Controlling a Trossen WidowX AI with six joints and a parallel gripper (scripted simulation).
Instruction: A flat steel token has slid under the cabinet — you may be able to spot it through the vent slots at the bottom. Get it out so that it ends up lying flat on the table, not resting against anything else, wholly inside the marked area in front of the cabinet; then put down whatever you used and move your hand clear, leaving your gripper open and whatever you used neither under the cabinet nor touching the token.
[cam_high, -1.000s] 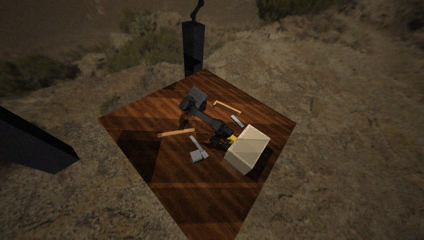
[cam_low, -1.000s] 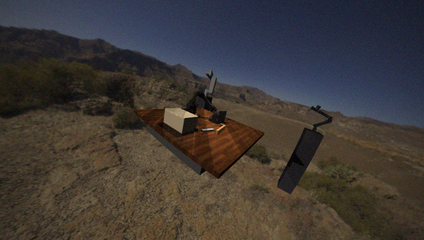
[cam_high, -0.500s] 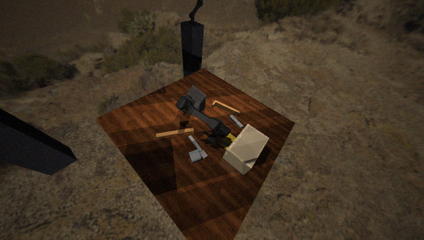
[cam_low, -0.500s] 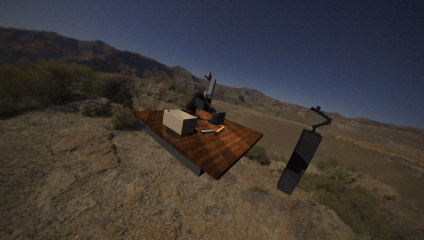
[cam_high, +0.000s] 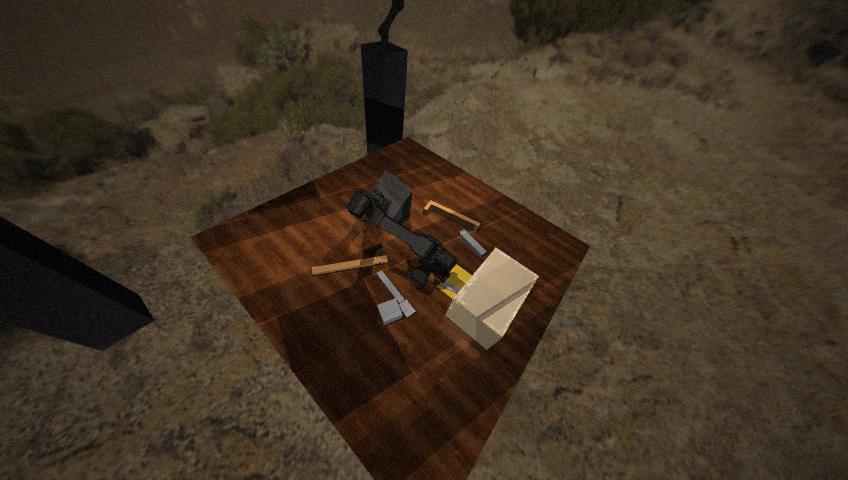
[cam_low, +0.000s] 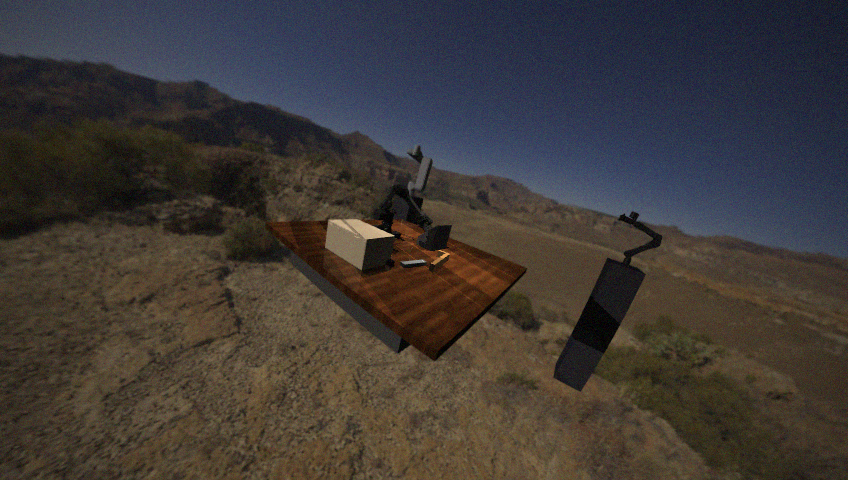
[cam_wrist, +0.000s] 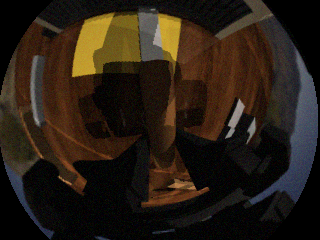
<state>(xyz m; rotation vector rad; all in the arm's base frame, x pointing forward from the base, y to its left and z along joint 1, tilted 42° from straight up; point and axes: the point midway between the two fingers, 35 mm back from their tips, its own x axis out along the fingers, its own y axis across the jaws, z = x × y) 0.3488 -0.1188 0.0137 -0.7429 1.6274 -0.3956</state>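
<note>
Right now the grey scraper is 15 cm to the right of my gripper tip and 1 cm behind it. From my gripper tip the other things lie so: steel token (26 cm ahead, 10 cm to the left); grey block (22 cm to the right, 1 cm ahead, 1 cm above); grey bar (29 cm to the left, 5 cm ahead).
</note>
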